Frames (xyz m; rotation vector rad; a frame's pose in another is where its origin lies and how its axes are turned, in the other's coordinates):
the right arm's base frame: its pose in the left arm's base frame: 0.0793 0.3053 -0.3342 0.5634 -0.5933 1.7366
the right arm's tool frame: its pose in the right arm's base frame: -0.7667 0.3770 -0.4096 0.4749 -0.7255 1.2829
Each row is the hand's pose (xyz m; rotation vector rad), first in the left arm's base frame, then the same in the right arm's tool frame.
Working: the left arm's base frame: its pose in the right arm's tool frame: 0.5182 -0.8800 0.6060 1.1210 -1.0015 2.4016

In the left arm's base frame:
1: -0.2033 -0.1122 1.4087 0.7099 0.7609 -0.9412
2: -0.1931 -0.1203 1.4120 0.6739 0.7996 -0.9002
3: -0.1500 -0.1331 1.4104 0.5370 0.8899 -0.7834
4: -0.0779 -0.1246 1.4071 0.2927 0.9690 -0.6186
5: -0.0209 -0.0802 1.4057 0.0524 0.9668 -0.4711
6: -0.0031 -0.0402 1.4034 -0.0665 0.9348 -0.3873
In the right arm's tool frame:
1: 1.4808 -1.7906 1.1376 0.5058 0.5619 2.0157
2: 1.4803 -1.7873 1.1506 0.4536 0.5137 2.0431
3: 1.4583 -1.7778 1.1887 0.3176 0.3366 2.1024
4: 1.4053 -1.7826 1.2382 0.1581 0.0244 2.1411
5: 1.3441 -1.8140 1.2604 0.0790 -0.2953 2.1395
6: 1.3102 -1.8410 1.2543 0.0659 -0.4699 2.1372

